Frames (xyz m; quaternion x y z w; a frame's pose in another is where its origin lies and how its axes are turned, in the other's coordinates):
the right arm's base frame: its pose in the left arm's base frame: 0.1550 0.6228 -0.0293 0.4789 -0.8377 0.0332 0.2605
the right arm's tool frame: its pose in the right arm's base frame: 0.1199 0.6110 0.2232 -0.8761 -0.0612 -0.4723 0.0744
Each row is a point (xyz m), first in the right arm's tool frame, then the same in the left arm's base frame.
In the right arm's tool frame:
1: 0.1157 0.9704 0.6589
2: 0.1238 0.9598 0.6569
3: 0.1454 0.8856 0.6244
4: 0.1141 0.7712 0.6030
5: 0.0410 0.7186 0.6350
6: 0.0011 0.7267 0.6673
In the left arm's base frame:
1: 0.0105 -0.1615 0.4414
2: -0.0019 -0.1593 0.4364
3: -0.0625 -0.1135 0.4010
4: -0.1254 -0.0107 0.4014
5: -0.1309 0.0598 0.4657
6: -0.1098 0.0690 0.5123

